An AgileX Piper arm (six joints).
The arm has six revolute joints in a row. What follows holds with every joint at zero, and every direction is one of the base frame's.
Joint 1 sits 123 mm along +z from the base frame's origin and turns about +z.
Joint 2 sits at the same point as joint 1 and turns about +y.
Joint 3 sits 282.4 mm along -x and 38.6 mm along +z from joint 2 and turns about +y.
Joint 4 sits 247.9 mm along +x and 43.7 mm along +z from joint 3 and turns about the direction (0.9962, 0, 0.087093).
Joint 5 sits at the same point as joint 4 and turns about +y.
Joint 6 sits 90.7 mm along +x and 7.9 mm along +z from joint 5 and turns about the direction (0.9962, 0, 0.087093).
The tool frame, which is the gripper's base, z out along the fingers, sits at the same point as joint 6; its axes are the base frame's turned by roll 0, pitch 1.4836 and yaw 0 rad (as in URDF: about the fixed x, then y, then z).
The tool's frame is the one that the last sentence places.
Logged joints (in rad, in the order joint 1, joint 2, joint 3, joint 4, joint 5, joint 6), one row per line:
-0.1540 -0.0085 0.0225 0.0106 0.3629 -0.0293
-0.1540 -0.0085 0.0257 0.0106 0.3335 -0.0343
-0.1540 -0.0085 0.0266 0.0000 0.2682 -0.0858
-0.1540 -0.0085 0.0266 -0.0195 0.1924 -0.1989
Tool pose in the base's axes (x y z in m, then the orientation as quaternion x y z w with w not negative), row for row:
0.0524 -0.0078 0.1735 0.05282 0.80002 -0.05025 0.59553
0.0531 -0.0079 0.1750 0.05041 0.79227 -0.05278 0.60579
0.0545 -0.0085 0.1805 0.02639 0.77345 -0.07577 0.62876
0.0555 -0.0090 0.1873 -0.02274 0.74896 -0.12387 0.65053
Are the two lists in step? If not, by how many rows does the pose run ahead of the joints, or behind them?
They are in step.
